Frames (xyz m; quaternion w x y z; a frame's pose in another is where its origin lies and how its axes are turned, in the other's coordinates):
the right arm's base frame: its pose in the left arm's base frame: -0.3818 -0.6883 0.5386 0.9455 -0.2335 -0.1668 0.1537
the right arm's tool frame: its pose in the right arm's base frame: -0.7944 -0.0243 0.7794 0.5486 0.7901 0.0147 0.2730
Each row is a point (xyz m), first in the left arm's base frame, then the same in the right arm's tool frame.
Working: the left arm's base frame: its pose in the right arm's tool frame: 0.8655 -1.6317 0.1617 0.6637 -0.5712 -0.1076 -0.4708

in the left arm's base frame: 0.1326 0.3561 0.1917
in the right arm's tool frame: 1.2783 -1.5676 0.0803
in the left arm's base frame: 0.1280 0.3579 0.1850
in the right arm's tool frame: 1.2745 -1.5712 0.0738
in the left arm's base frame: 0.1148 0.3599 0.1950
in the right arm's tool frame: 1.2729 -1.5562 0.0667
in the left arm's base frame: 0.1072 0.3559 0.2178
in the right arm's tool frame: 1.2749 -1.5324 0.0716
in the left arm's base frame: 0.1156 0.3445 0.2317
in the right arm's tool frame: 1.2764 -1.5236 0.0893
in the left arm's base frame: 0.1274 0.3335 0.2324
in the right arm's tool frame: 1.2747 -1.5279 0.1048
